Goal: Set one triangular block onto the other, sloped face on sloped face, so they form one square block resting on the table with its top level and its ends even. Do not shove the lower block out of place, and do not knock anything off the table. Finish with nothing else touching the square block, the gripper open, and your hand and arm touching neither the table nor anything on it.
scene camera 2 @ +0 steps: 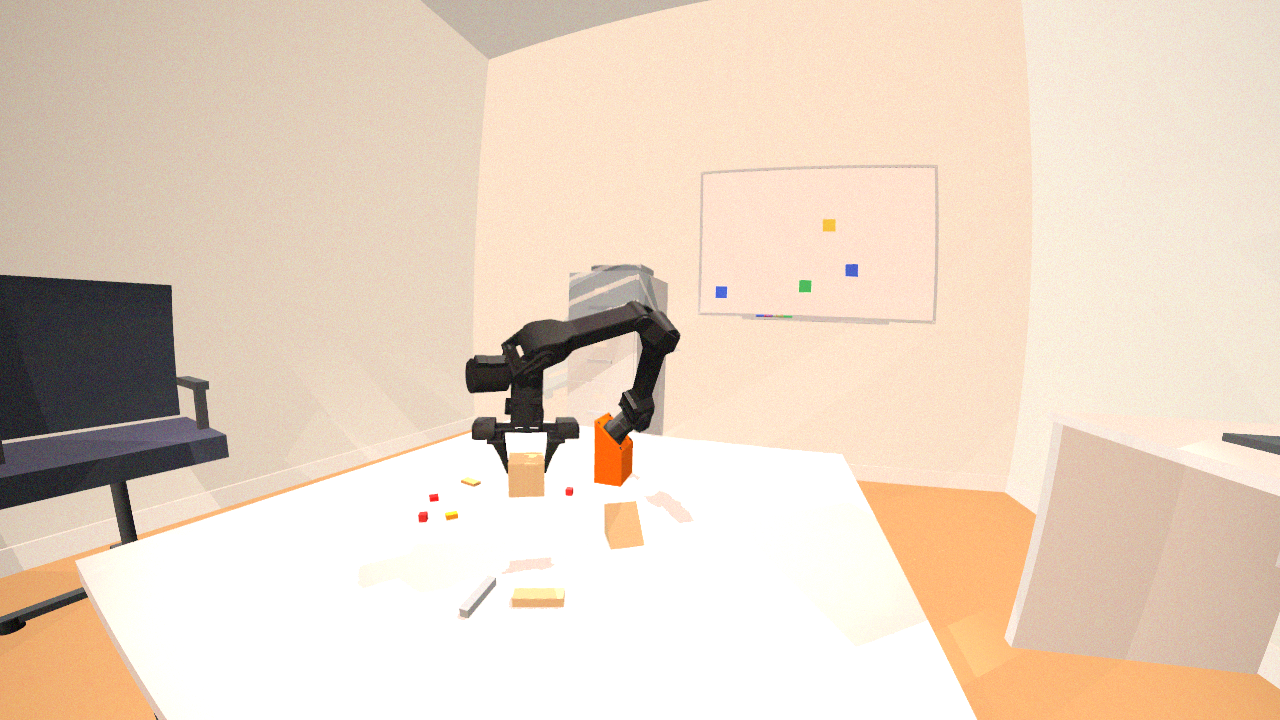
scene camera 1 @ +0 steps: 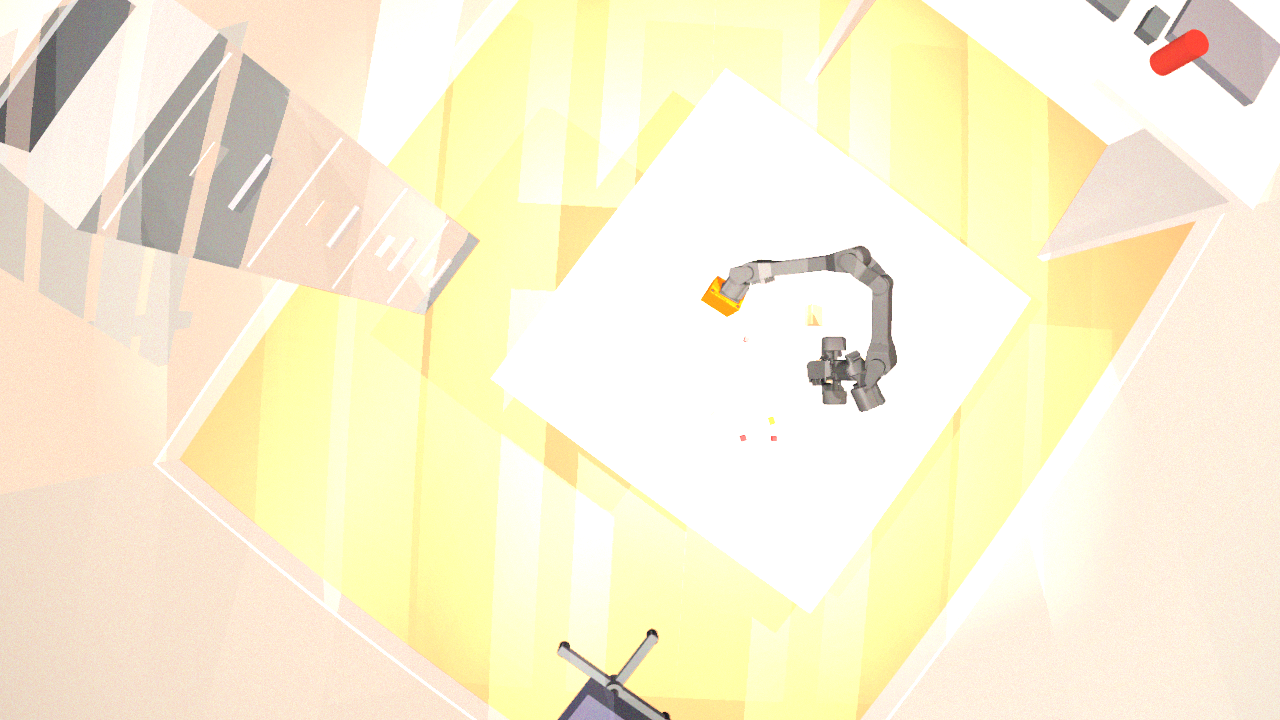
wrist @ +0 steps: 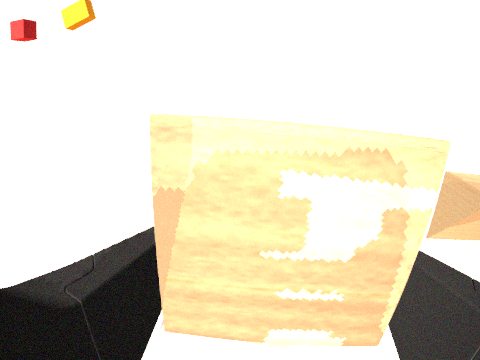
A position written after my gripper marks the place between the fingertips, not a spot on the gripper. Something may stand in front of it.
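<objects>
Triangular block [scene camera 2: 525, 470], carried by my gripper [scene camera 2: 526, 472].
</objects>
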